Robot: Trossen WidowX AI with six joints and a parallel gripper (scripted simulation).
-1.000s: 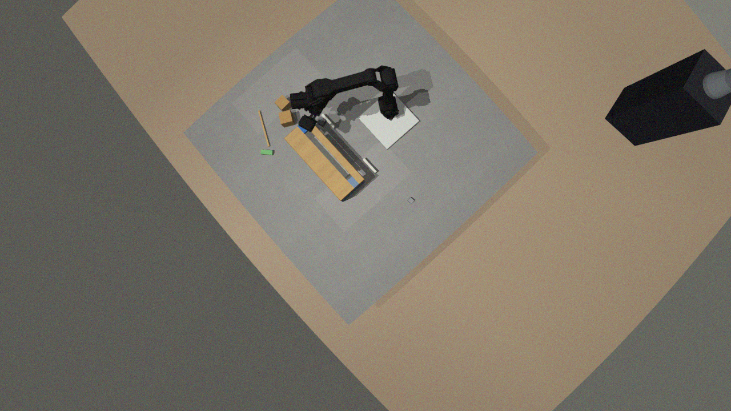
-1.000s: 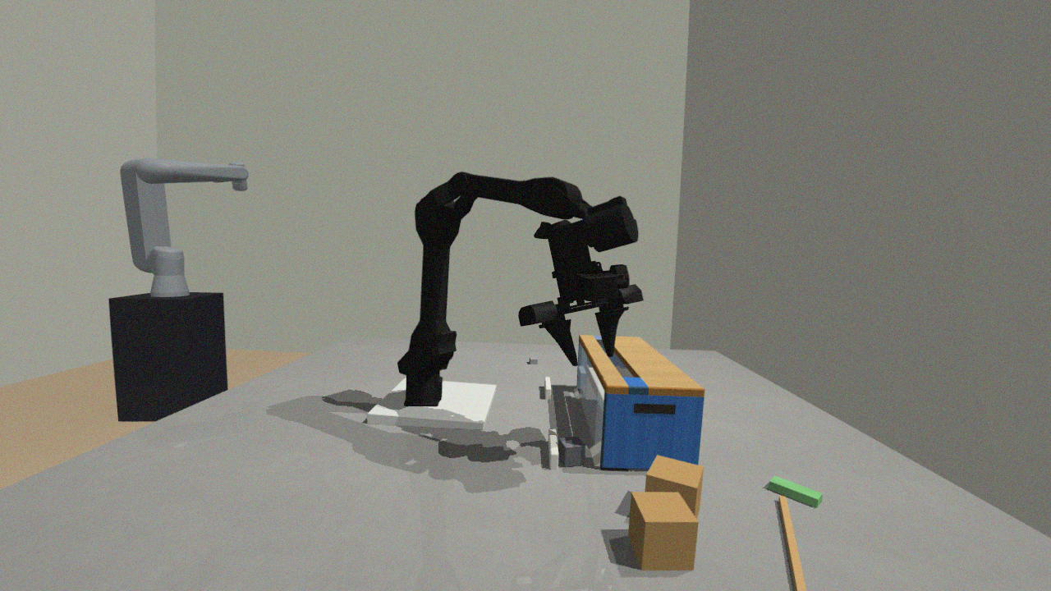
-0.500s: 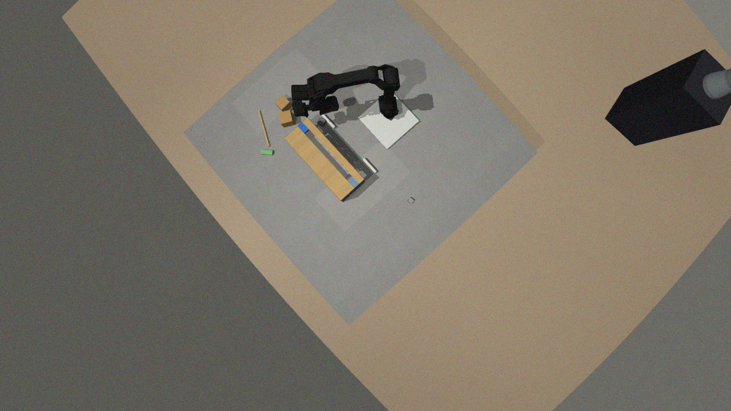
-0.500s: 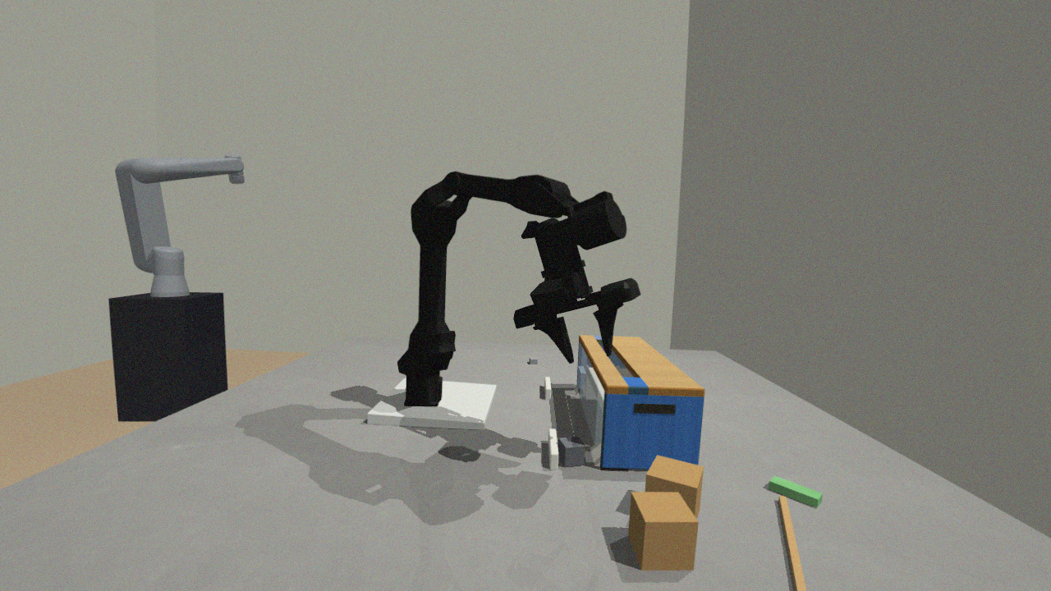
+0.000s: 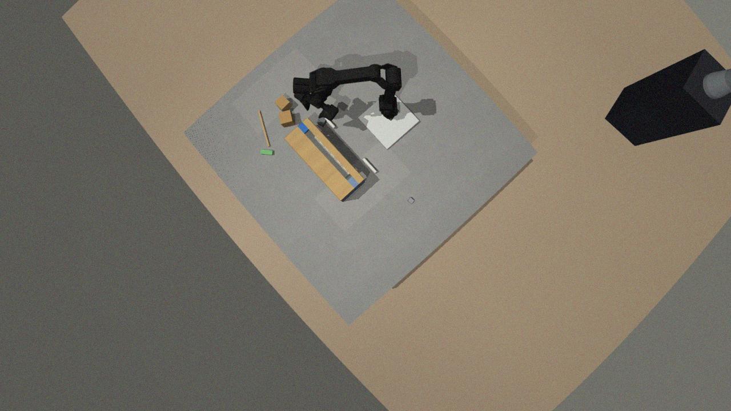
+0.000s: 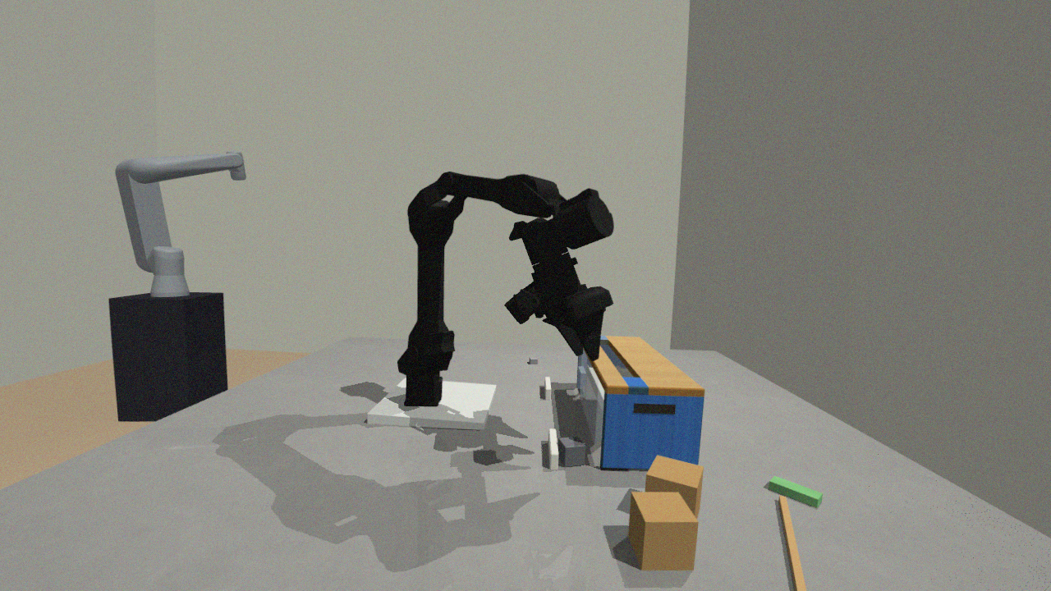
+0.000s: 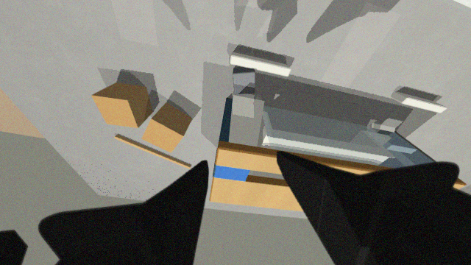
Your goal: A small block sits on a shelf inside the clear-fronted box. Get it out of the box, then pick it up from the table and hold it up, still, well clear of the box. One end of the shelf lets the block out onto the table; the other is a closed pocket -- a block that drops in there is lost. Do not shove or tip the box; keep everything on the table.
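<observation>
Now: the grey block 15 cm below my gripper tip and 2 cm behind it. The rest, counted from my gripper tip: box: 15 cm to the left, 10 cm below, 9 cm ahead; wooden stick: 21 cm to the right, 18 cm ahead, 16 cm below.
</observation>
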